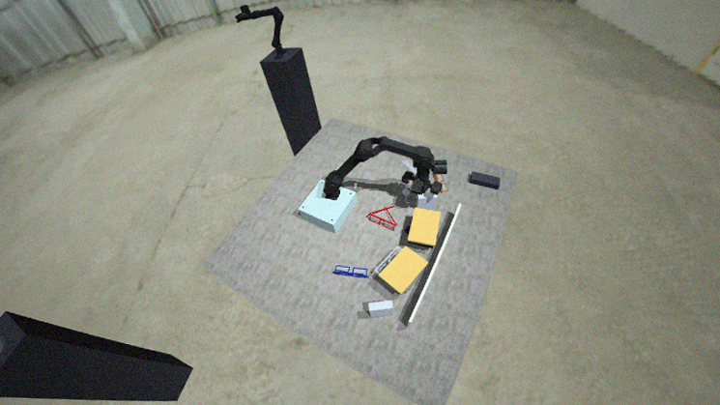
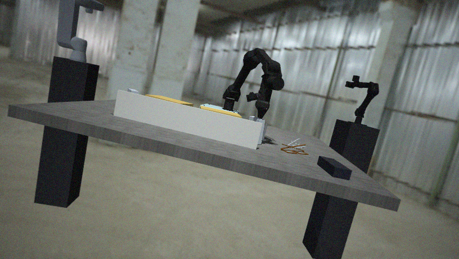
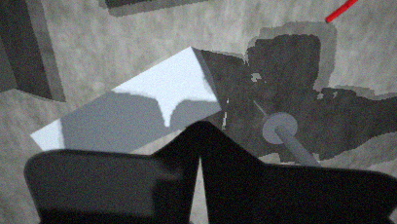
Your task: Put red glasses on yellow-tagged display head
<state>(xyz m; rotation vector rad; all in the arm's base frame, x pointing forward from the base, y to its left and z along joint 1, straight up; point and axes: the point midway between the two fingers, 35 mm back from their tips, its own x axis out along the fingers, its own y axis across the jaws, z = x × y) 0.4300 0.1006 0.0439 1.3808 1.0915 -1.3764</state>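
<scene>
Now: the white peg 80 mm behind my gripper tip, 70 mm below it and 60 mm to the left of it. Also, from my gripper tip: long white wall: 320 mm to the right, 140 mm ahead, 40 mm below; then dark box: 330 mm ahead, 240 mm to the left, 70 mm below.
</scene>
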